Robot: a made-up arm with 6 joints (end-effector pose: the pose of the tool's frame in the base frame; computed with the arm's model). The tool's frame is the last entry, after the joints.
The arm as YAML. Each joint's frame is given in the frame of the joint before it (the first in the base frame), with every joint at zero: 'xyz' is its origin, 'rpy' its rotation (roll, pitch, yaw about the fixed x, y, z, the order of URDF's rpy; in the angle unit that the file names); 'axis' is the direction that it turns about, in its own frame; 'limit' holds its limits. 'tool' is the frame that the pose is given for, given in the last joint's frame.
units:
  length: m
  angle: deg
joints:
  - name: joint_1
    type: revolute
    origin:
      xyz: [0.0, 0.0, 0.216]
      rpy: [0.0, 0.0, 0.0]
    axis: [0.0, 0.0, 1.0]
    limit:
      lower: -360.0
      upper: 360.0
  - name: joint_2
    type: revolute
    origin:
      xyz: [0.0, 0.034, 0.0]
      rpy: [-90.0, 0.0, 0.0]
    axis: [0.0, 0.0, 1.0]
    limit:
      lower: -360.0
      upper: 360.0
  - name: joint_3
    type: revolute
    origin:
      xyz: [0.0, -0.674, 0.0]
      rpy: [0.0, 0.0, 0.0]
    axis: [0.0, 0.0, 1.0]
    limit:
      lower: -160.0
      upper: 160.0
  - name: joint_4
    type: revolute
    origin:
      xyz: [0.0, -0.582, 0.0]
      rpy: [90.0, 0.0, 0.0]
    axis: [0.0, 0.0, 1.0]
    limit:
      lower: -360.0
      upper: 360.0
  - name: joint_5
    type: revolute
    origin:
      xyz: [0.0, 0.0, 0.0]
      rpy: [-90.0, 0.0, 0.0]
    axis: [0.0, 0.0, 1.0]
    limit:
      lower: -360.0
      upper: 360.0
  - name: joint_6
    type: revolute
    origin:
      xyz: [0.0, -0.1, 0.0]
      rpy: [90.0, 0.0, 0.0]
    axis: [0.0, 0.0, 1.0]
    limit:
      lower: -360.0
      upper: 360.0
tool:
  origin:
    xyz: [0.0, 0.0, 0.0]
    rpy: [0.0, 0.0, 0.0]
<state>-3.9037 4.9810 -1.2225 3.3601 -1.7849 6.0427</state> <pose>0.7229 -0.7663 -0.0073 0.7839 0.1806 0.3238 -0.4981</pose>
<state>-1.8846 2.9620 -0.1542 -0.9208 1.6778 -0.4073</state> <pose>-0.1203 -0.2245 -1.0067 0.5718 -0.2961 -0.6785 -0.3535</pose>
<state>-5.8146 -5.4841 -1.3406 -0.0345 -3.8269 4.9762</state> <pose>0.2329 0.1536 1.1510 0.5252 -0.6233 0.5293 -0.2354</pose>
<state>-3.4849 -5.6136 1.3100 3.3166 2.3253 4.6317</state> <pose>-0.8716 0.2889 0.6062 0.4920 -0.1622 0.0915 -0.8504</pose>
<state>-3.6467 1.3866 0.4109 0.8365 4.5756 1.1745</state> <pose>-1.0584 0.6304 0.2764 0.2305 -0.2700 -0.2973 -0.8863</pose>
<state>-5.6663 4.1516 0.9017 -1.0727 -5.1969 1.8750</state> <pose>-0.9119 -0.7004 0.1075 0.4679 0.3422 -0.3253 0.7471</pose>
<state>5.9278 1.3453 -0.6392 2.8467 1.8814 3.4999</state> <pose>0.9078 -0.2711 0.8454 0.8233 -0.3240 -0.4645 -0.0390</pose>
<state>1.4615 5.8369 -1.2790 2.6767 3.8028 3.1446</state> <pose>-0.0933 -0.7910 0.8008 0.5946 -0.0910 0.3998 0.6917</pose>
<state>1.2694 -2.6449 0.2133 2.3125 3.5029 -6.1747</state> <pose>-0.2028 -0.6257 -0.7314 0.8404 -0.2455 0.0848 -0.4756</pose>
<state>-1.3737 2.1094 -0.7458 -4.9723 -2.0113 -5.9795</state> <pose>0.1633 -1.0908 0.0040 0.6104 0.2170 -0.6189 -0.4442</pose>
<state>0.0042 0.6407 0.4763 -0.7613 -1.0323 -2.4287</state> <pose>0.9444 0.0972 1.0898 0.1599 -0.1502 -0.2928 -0.9307</pose>
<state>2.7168 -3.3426 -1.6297 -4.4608 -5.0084 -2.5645</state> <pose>-0.7074 0.1810 -0.2644 0.1076 -0.2955 -0.5100 0.8006</pose>
